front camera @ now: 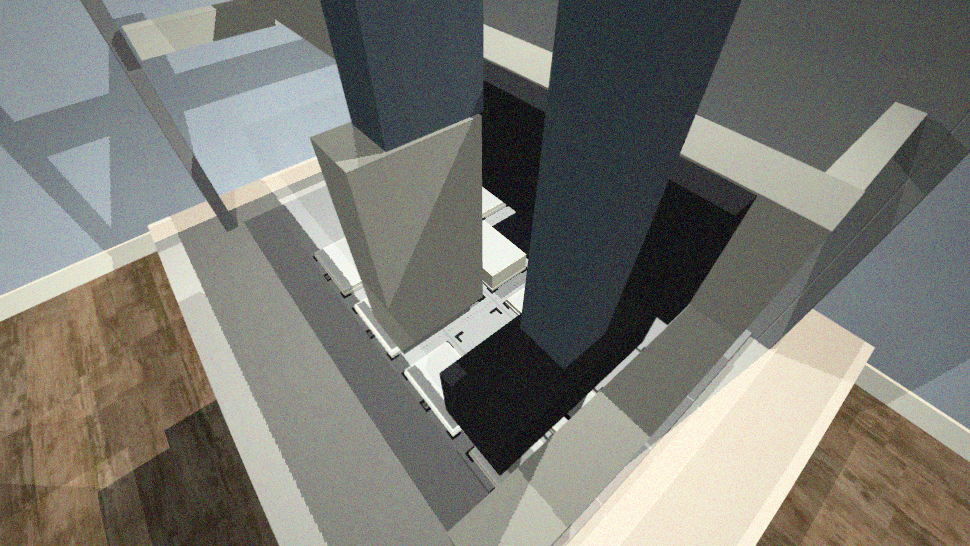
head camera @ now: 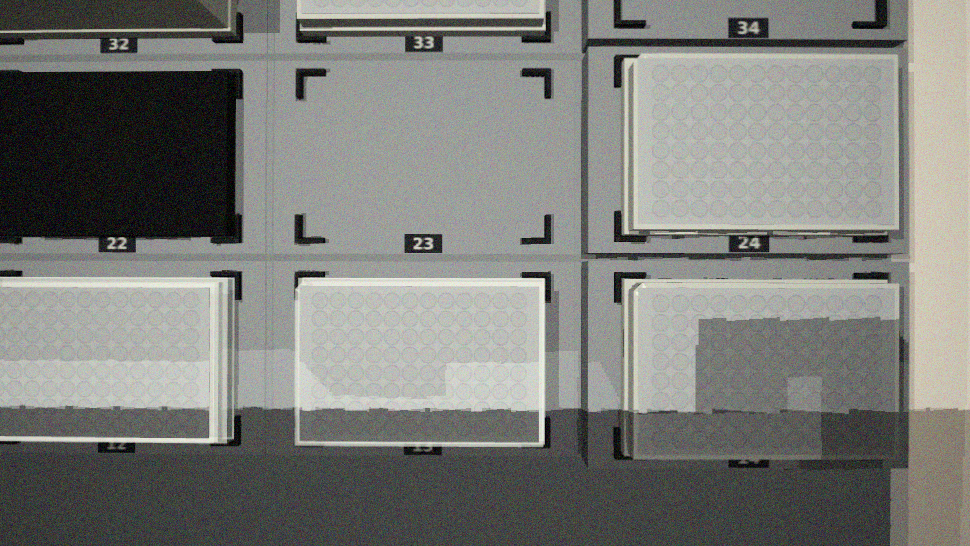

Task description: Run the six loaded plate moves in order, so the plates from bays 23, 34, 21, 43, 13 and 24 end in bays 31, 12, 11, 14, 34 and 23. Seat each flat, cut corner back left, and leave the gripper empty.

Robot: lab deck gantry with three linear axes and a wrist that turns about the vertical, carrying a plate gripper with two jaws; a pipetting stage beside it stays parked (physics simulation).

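Frame: origin at the robot's base, x back, y right, z up, level; centimetres.
Where they show: robot's base, origin of its link: (front camera: 315, 257).
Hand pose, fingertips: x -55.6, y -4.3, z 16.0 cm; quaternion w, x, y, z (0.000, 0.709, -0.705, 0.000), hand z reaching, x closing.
Things, the pixels of their centre, and the offset from my fingertips. "pt": a spot on its surface instead.
- bay 13, a spot on its surface: (head camera: 420, 339) pt dx +16.3, dy -1.2, dz -14.6 cm
- bay 14, a spot on its surface: (head camera: 665, 352) pt dx +4.7, dy -0.9, dz -13.1 cm
- bay 24, a spot on its surface: (head camera: 767, 149) pt dx +0.0, dy -10.3, dz -13.1 cm
- bay 12, a spot on its surface: (head camera: 101, 332) pt dx +32.4, dy -1.5, dz -14.6 cm
- Bay 23, a spot on its surface: (head camera: 422, 156) pt dx +16.4, dy -10.7, dz -16.0 cm
- bay 34, a spot on its surface: (head camera: 746, 8) pt dx +0.1, dy -17.8, dz -14.5 cm
- tall pale block, middle of its body: (front camera: 487, 253) dx +32.8, dy -21.4, dz -13.9 cm
- black block, middle of its body: (head camera: 111, 155) dx +32.8, dy -10.7, dz -15.6 cm
My black gripper body (front camera: 502, 406) hangs low over the front right of the deck in the front view. Its jaws are hidden, so their state and any load cannot be told. In the head view, white plates lie in bay 13 (head camera: 420, 339), bay 14 (head camera: 665, 352), bay 24 (head camera: 767, 149) and bay 12 (head camera: 101, 332). The bay 14 and bay 24 plates show a cut corner back left. Bay 23 (head camera: 422, 156) is empty between its corner brackets. The visible front part of bay 34 (head camera: 746, 8) is bare. A plate (front camera: 339, 261) lies in bay 11 in the front view.
A tall pale block (front camera: 502, 254) (head camera: 115, 13) stands in bay 32. A black block (head camera: 115, 152) fills bay 22. Part of a plate (head camera: 420, 8) shows in bay 33. The parked grey stage (front camera: 427, 237) and the dark column (front camera: 597, 169) hide much of the deck.
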